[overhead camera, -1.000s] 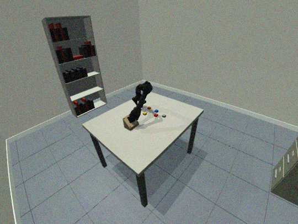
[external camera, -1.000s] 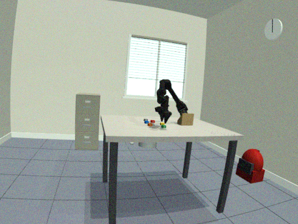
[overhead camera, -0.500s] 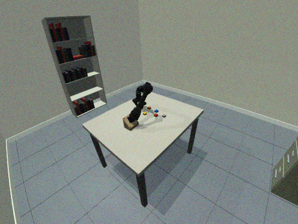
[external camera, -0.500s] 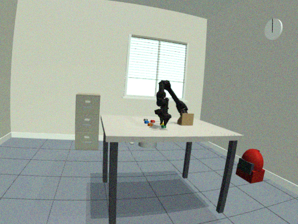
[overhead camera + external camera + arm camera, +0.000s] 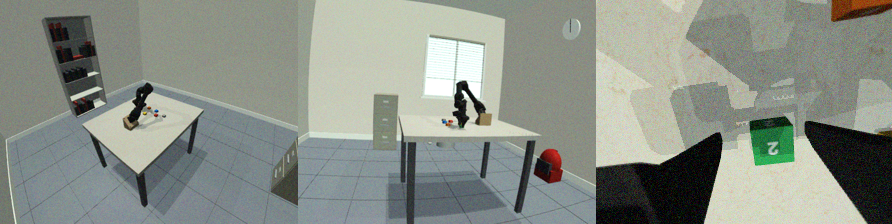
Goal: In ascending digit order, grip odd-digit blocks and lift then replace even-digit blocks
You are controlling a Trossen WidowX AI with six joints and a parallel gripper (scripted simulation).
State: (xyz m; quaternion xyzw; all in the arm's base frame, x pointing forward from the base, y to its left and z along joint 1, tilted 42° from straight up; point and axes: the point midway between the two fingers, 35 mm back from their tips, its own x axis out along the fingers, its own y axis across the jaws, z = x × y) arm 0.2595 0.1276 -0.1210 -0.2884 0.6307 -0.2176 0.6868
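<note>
The grey block is 31 cm to the right of my gripper tip and 8 cm ahead of it. The rest, counted from my gripper tip: yellow block 12 cm to the right, 3 cm behind; green block 1 cm to the right, 1 cm behind; orange block 9 cm ahead, 7 cm to the right.
</note>
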